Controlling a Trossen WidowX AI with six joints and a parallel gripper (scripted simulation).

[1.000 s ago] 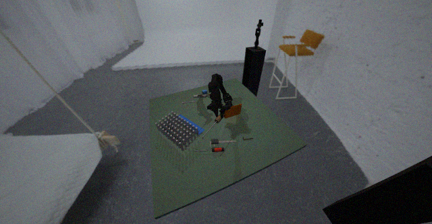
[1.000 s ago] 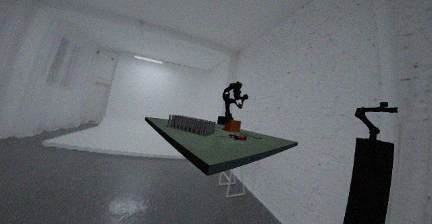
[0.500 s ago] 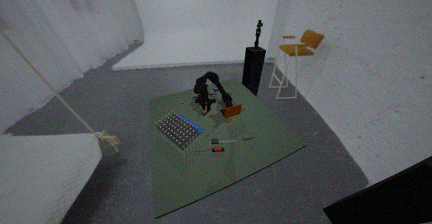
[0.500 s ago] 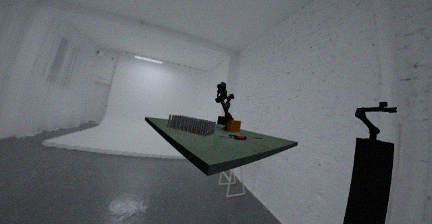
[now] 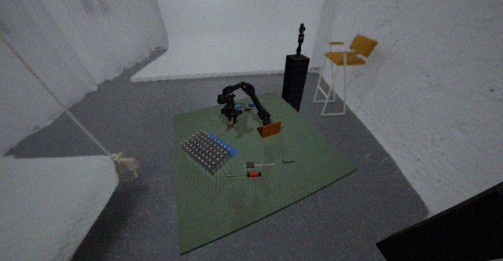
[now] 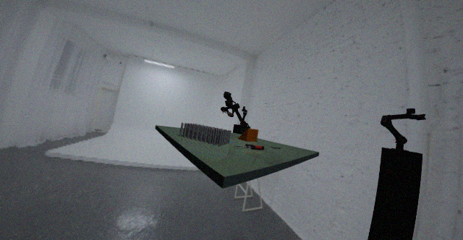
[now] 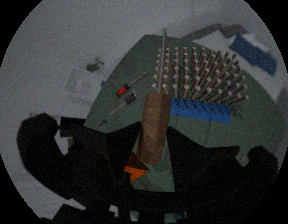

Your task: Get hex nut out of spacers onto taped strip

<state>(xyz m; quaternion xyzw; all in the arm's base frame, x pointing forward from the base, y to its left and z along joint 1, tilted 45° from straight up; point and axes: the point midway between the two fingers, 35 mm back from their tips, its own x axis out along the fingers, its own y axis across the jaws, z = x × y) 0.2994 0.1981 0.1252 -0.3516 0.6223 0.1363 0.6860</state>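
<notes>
Now: gripper tip 25 cm above the blue taped strip, 13 cm short of it and 4 cm to the left of it. Also, from my gripper tip: hook tool (8 cm ahead, 6 cm to the left); then dark piece (35 cm behind, 30 cm to the left, 24 cm below).
</notes>
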